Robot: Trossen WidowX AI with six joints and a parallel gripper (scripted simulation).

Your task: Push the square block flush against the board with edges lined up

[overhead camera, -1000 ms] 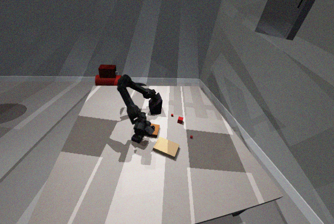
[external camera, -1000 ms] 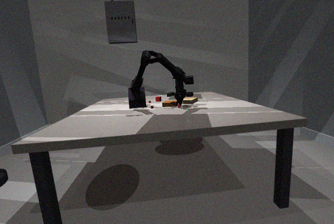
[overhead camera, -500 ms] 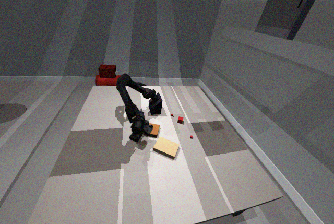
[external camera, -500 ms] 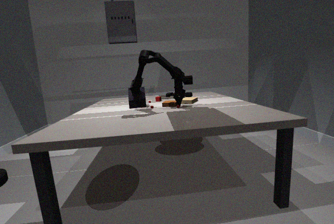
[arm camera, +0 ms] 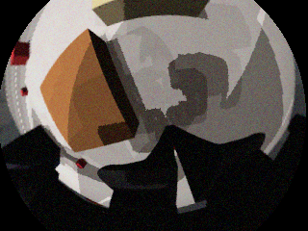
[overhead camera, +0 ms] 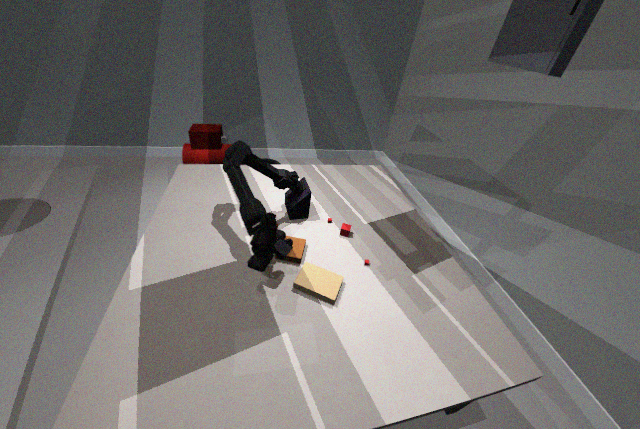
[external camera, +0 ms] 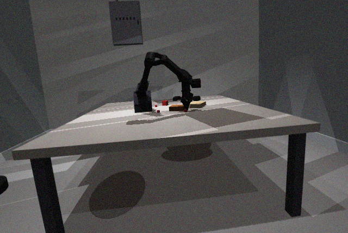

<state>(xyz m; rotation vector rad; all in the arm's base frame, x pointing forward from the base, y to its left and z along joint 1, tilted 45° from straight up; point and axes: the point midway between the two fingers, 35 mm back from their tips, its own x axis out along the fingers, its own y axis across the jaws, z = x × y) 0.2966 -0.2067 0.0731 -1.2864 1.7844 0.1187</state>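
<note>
The square block lies 40 mm behind my gripper tip, 100 mm to the left of it and 10 mm above it. From my gripper tip the other things lie so: board (130 mm ahead, 160 mm to the left, 10 mm above); then red cube (90 mm behind, 370 mm to the left, 10 mm above).
</note>
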